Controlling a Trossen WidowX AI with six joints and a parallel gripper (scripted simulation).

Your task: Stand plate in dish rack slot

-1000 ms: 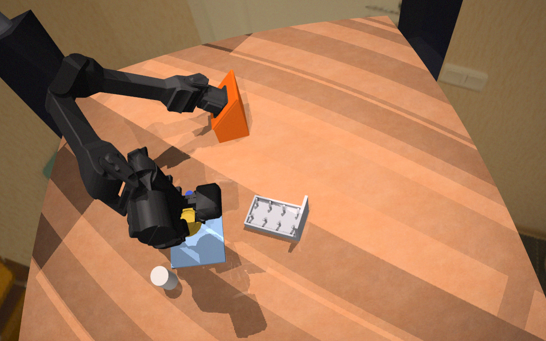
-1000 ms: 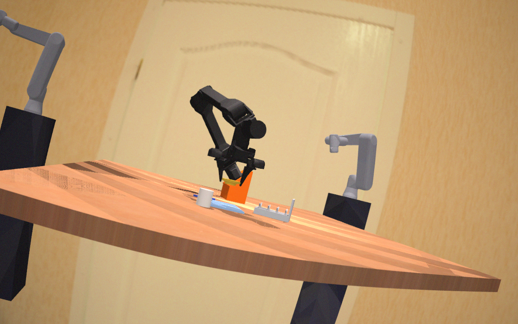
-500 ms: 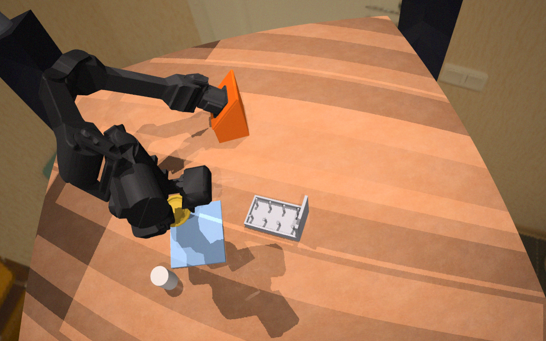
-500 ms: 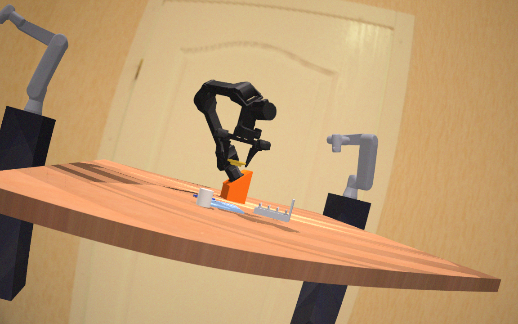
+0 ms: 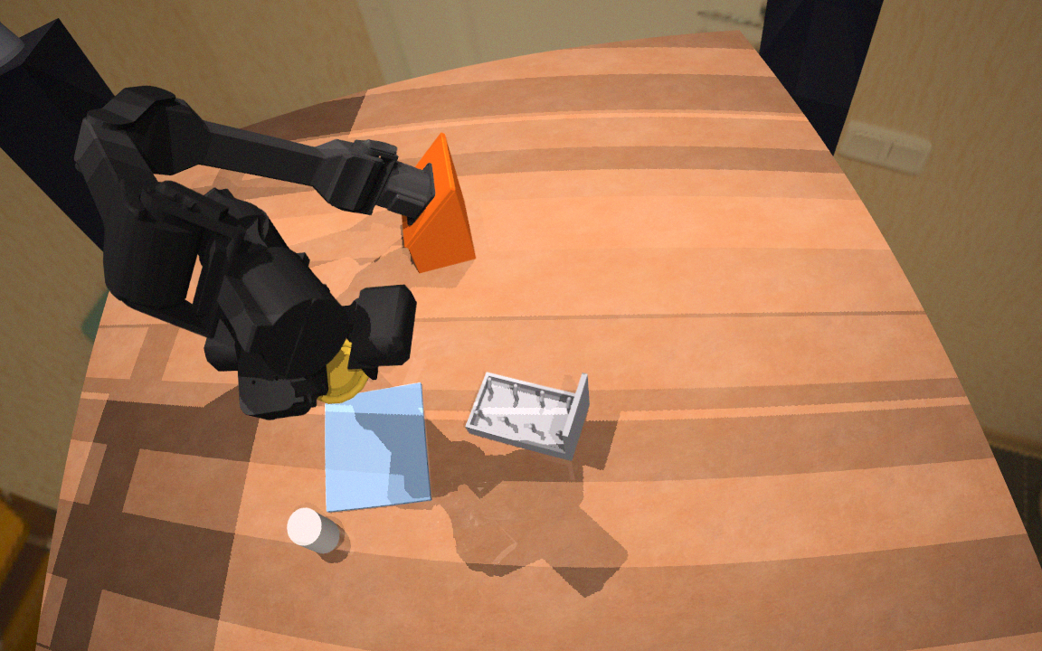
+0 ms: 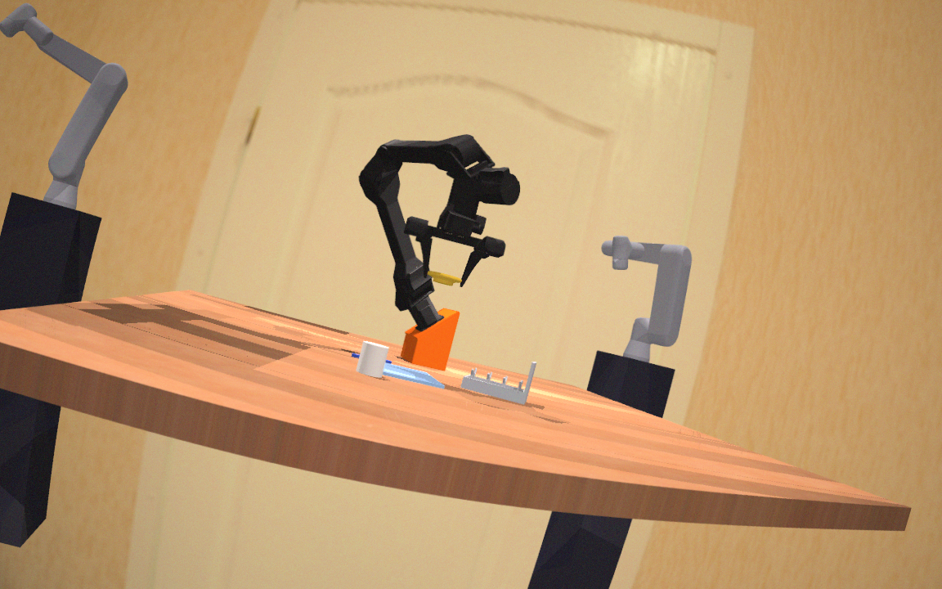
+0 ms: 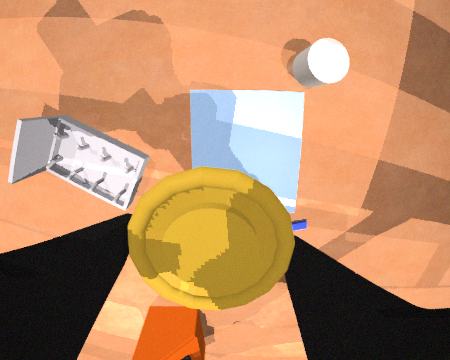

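Now: the grey dish rack 15 cm to the left of my gripper tip and 16 cm below it. From my gripper tip the other things lie so: blue spoon 10 cm behind, 6 cm to the right, 18 cm below; yellow plate 1 cm above; white cup 10 cm ahead, 11 cm to the right, 16 cm below.
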